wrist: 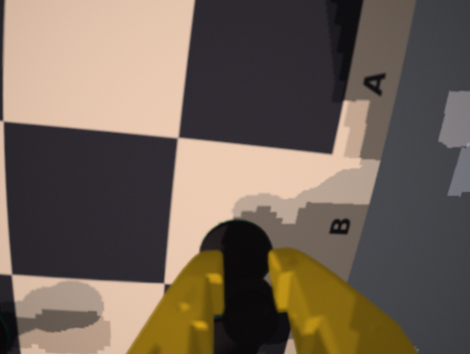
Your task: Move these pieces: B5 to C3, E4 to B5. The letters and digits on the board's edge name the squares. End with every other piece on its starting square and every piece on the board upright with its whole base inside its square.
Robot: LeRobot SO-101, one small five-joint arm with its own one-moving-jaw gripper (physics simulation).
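Frame: origin at the arm's base, x ahead, y right, z down, level; metres.
Where they show: hand, tool point: (222, 273).
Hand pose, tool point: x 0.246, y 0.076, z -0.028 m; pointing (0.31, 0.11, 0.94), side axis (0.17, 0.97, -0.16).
Things, the pixels of their centre, and the offset from my tool point. "*": a spot on its surface instead. Level surfaces: height alone.
- black piece, body centre: (243, 287) dx -0.007, dy +0.006, dz +0.005 m
- light square B5, surface spot: (220, 170) * dx +0.014, dy +0.001, dz +0.022 m
- dark piece, surface spot: (3, 334) * dx -0.034, dy -0.051, dz +0.019 m
- square C3, surface spot: (5, 290) * dx -0.022, dy -0.050, dz +0.022 m
- dark square A5, surface spot: (260, 75) * dx +0.037, dy +0.007, dz +0.022 m
- dark square B4, surface spot: (90, 200) * dx +0.005, dy -0.028, dz +0.022 m
- board's lettered edge, surface spot: (395, 55) * dx +0.047, dy +0.040, dz +0.022 m
- grey table, surface height: dz +0.028 m
My gripper (246, 254) is shut on a black piece (244, 295), with a yellow jaw against each side of it. The piece's round, green-rimmed end lies over the lower part of the light square B5 (220, 170), beside the letter B. Its narrower rounded part lies lower in the view, between the jaws. Whether its base touches the board cannot be told. Another dark piece (3, 334) with a green rim shows in part at the left edge, near square C3 (5, 290). E4 does not show in this view.
The dark square A5 (260, 75) lies above B5, and the dark square B4 (90, 200) lies to its left. The board's lettered edge (395, 55) runs down the right, with grey table (420, 225) beyond. Shadows fall on B5, the edge and C4.
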